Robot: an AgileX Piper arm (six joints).
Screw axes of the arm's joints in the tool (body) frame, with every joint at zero. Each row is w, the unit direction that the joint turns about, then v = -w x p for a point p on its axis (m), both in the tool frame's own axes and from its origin. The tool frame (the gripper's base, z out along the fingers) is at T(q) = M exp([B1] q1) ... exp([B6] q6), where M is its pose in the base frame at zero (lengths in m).
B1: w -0.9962 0 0.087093 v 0.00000 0.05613 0.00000
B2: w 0 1 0 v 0.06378 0.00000 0.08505
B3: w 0 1 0 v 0.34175 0.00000 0.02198
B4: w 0 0 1 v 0.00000 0.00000 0.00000
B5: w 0 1 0 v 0.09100 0.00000 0.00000
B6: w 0 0 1 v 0.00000 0.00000 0.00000
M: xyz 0.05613 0.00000 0.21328 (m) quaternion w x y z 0.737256 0 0.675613 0
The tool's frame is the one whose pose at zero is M.
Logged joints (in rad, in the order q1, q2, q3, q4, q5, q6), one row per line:
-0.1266 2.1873 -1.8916 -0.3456 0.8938 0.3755
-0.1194 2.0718 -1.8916 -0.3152 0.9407 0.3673
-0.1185 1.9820 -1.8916 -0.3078 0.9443 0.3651
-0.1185 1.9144 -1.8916 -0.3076 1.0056 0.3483
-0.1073 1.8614 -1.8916 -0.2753 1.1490 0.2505
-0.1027 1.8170 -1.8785 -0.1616 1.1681 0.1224
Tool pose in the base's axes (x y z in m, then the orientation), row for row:
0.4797 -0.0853 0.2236 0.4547 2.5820 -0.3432
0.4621 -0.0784 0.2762 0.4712 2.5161 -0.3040
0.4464 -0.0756 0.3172 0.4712 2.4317 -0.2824
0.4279 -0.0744 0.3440 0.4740 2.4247 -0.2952
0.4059 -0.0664 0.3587 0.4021 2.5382 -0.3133
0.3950 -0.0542 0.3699 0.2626 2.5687 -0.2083
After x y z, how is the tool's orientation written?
As a rotation vector, in radians.
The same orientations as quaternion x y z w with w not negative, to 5 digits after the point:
0.16667 0.94646 -0.12580 0.24619
0.17558 0.93753 -0.11327 0.27816
0.17916 0.92457 -0.10737 0.31865
0.18042 0.92294 -0.11237 0.32093
0.14942 0.94322 -0.11643 0.27285
0.09755 0.95418 -0.07738 0.27208

